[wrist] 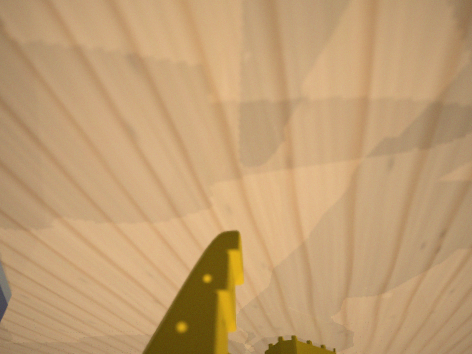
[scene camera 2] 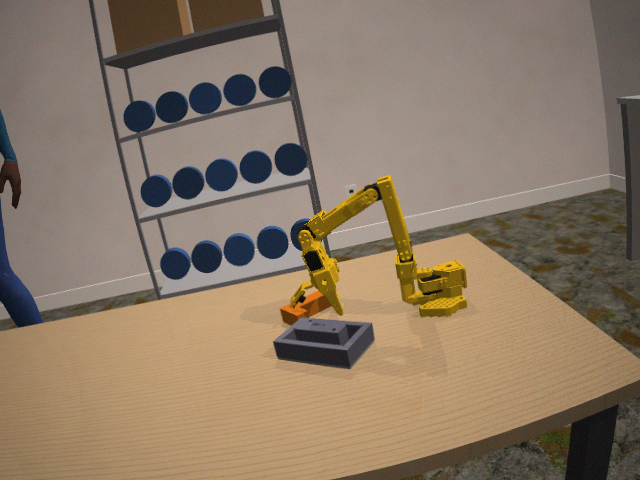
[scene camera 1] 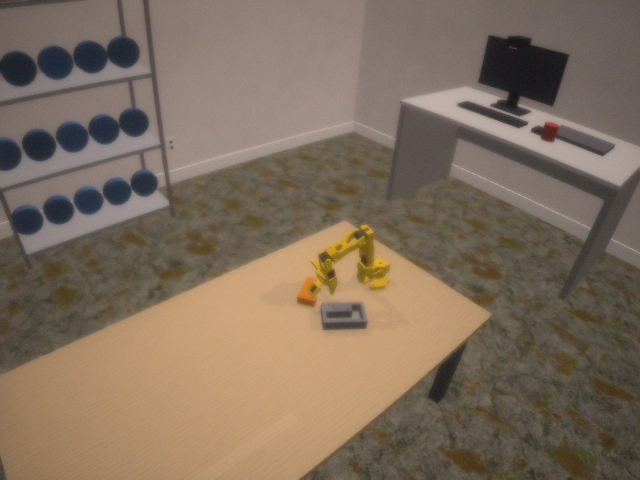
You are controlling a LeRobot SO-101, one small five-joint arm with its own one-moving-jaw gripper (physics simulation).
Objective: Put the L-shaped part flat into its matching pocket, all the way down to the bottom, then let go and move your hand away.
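Places are measured from the arm's base along level axes (x up, y ahead, z left), in millimetres.
Pixels of known places: hand, tool point: (wrist: 241, 249) (scene camera 2: 340, 312) (scene camera 1: 331, 293); arm's base, link origin: (wrist: 249, 350) (scene camera 2: 429, 307) (scene camera 1: 369, 283).
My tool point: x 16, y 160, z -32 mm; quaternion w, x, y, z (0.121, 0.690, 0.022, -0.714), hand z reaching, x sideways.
Note:
For each thing: its top centre in the pictures, then the offset to it from my tool point. "*": a spot on its surface instead. Level surfaces: height alone.
- orange L-shaped part, top centre: (scene camera 2: 311, 301) (scene camera 1: 310, 288) dx +13, dy +48, dz -53 mm
- grey pocket block, top centre: (scene camera 2: 322, 332) (scene camera 1: 343, 311) dx +20, dy +42, dz +103 mm
- wooden table, surface height: dx -16 mm
- blue-grey edge, surface spot: (wrist: 3, 292) * dx -12, dy -30, dz +101 mm
The orange L-shaped part (scene camera 1: 305, 298) (scene camera 2: 290, 315) lies on the table behind the grey pocket block (scene camera 1: 343, 325) (scene camera 2: 312, 356), partly hidden by the moving jaw in both scene views. The block has a rim and a raised inner piece, with its L-shaped pocket showing around that piece. My gripper (scene camera 1: 321, 292) (scene camera 2: 316, 309) is fully open and empty, low over the table behind the block. Its moving jaw is over or beside the orange part; I cannot tell if they touch. In the wrist view the notched fixed jaw shows above bare wood, and the orange part does not show.
The wooden table (scene camera 1: 180, 372) (scene camera 2: 180, 403) carries the arm's base (scene camera 1: 379, 283) (scene camera 2: 443, 305) to the right of the part. A blue-grey edge (wrist: 3, 292) shows at the wrist view's left border. A desk (scene camera 1: 429, 111) and a shelf rack (scene camera 1: 157, 103) (scene camera 2: 302, 124) stand beyond the table.

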